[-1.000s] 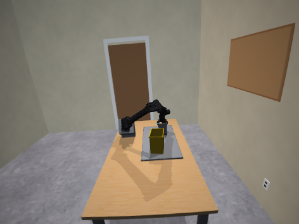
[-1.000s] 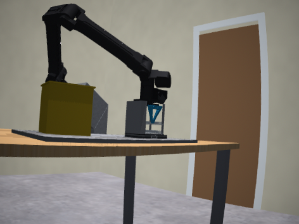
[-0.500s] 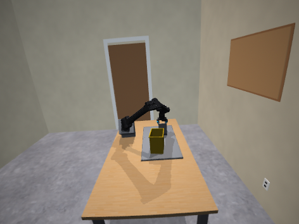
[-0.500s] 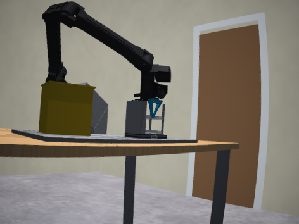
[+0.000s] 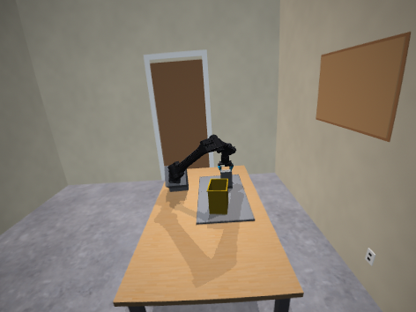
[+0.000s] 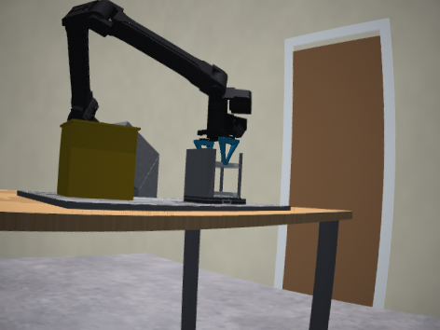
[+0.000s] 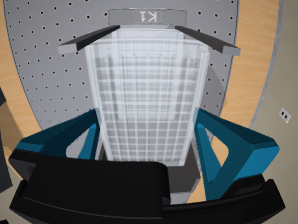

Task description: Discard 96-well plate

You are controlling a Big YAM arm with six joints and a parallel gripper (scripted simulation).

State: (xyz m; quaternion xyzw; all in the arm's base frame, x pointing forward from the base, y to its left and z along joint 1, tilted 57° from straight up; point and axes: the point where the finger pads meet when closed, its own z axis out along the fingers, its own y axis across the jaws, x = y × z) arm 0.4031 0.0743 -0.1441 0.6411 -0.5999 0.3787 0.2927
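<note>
Right now my hand is 340 mm to the left of the bin, 70 mm past it and 30 mm above it.
</note>
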